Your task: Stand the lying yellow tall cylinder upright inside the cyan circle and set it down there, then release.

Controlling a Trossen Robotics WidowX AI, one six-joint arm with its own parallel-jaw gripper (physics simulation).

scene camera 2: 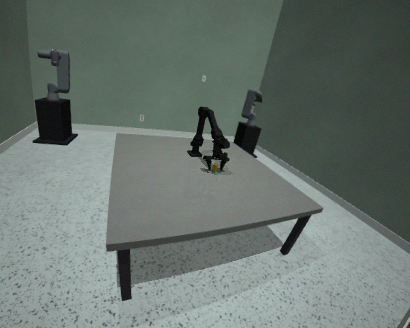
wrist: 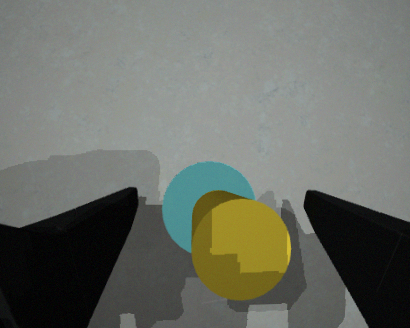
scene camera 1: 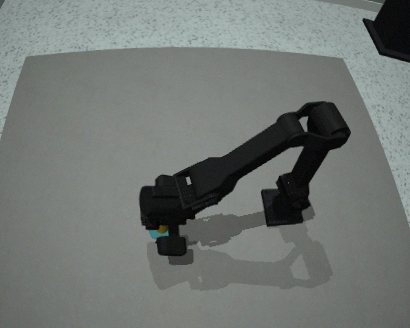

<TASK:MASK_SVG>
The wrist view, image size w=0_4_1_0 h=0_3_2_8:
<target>my gripper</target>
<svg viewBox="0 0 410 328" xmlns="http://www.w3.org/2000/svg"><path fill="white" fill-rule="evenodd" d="M308 190L305 195L304 210L315 234L368 327L410 328L410 222L316 190ZM136 187L125 188L75 209L20 228L0 224L0 328L88 327L131 230L139 203Z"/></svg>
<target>yellow tall cylinder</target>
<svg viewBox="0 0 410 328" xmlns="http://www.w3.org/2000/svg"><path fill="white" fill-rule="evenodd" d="M205 193L197 200L192 212L191 255L193 266L199 279L210 291L230 300L244 301L266 294L279 283L289 265L291 241L285 223L272 208L259 201L223 190L213 190Z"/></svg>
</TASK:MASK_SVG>
